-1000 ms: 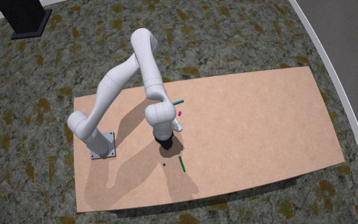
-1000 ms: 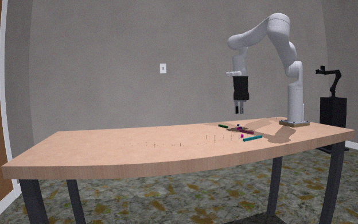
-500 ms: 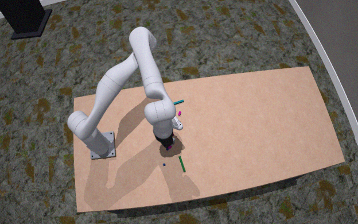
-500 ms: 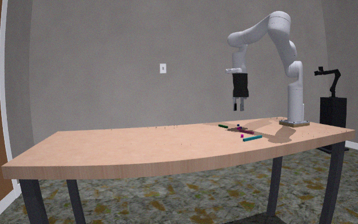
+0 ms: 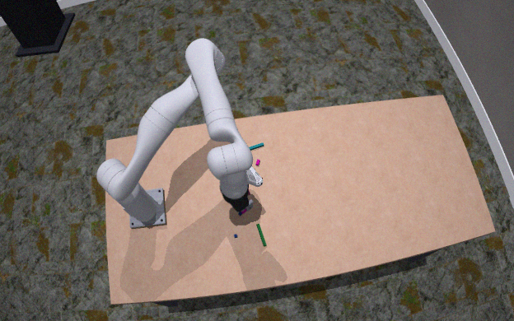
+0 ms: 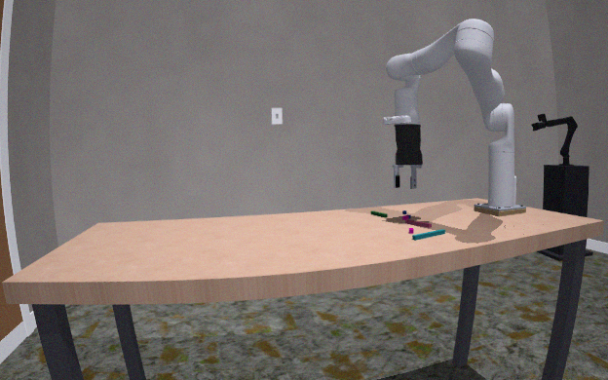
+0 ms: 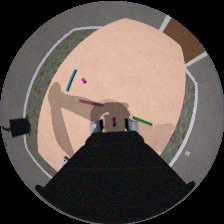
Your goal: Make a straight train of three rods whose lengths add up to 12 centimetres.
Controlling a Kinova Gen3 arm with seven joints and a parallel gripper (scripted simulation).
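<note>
My gripper is now 100 mm to the right of the pink rod, 100 mm above it and 10 mm past it. From my hand the other things lie so: turquoise rod: 240 mm to the left, 100 mm below, 10 mm ahead; green rod: 100 mm below, 90 mm to the right, 60 mm ahead.
</note>
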